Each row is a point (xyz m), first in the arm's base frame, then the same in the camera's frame.
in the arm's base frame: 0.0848 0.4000 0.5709
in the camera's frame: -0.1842 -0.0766 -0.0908
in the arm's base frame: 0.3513 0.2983 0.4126
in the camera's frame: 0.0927 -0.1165 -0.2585
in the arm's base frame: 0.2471 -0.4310 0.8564
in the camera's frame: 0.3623 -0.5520 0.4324
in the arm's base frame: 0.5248 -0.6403 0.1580
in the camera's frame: 0.6805 -0.9071 -0.1851
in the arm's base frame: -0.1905 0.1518 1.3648
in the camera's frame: -0.2803 -0.0459 0.7796
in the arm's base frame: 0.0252 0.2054 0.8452
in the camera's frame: -0.1347 -0.1386 0.2414
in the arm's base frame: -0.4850 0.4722 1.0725
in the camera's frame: -0.7018 -0.0372 0.4679
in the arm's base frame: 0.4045 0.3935 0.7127
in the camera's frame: 0.1053 0.1116 -0.0354
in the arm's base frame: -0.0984 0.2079 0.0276
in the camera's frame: -0.2742 -0.5413 -0.4672
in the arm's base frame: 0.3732 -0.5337 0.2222
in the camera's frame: 0.4989 -0.8565 -0.1308
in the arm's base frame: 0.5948 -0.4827 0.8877
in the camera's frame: 0.6939 -0.4362 0.3983
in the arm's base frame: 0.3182 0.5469 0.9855
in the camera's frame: -0.0333 0.3169 0.1744
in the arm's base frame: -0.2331 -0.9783 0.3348
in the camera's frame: 0.1798 -1.4146 0.2749
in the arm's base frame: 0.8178 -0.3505 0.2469
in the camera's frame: 0.8044 -0.5153 -0.2795
